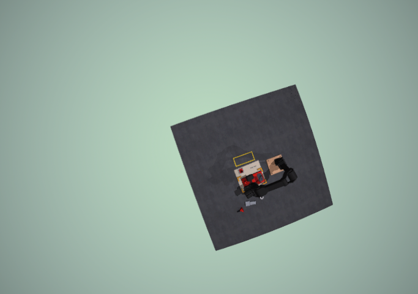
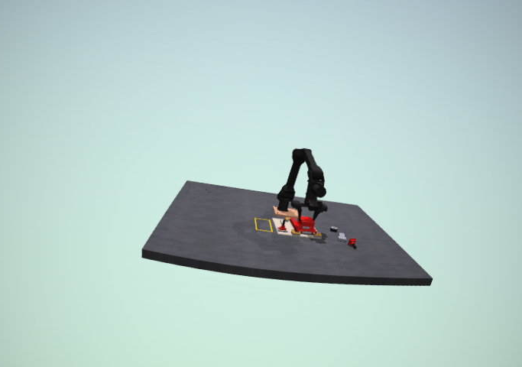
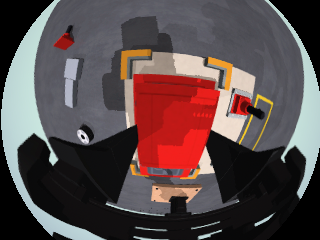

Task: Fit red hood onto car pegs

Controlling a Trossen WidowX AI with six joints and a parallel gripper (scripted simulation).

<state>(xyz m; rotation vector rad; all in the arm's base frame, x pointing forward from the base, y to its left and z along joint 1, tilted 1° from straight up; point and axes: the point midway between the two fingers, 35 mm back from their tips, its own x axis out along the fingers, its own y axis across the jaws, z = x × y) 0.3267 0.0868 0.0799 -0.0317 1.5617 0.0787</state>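
My gripper tip is now 3 cm past the jig, 3 cm to the left of it and 5 cm above it. The rest, counted from my gripper tip: small wheel: 7 cm behind, 18 cm to the left, 5 cm below; red hood: right at my gripper tip.
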